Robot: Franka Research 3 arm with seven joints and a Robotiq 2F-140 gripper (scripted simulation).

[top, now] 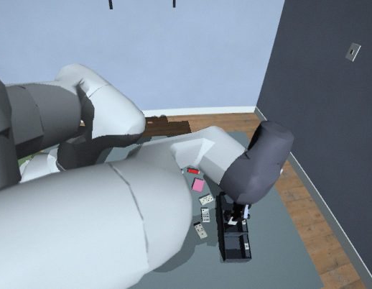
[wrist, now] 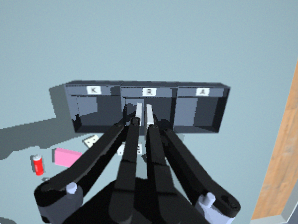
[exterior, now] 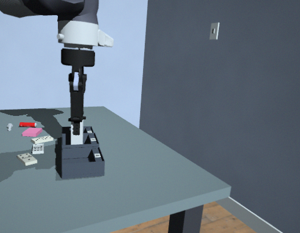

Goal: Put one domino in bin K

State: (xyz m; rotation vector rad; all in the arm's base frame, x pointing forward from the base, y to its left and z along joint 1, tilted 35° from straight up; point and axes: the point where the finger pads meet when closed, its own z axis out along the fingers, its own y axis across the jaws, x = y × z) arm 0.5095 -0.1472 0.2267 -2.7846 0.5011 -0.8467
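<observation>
Right now my hand is 8 cm past the flat pink piece, 18 cm to the right of it and 4 cm above it. Round my hand: white bolt (14 cm behind, 25 cm to the left, 4 cm below); small red thing (9 cm behind, 25 cm to the left, 4 cm below).
</observation>
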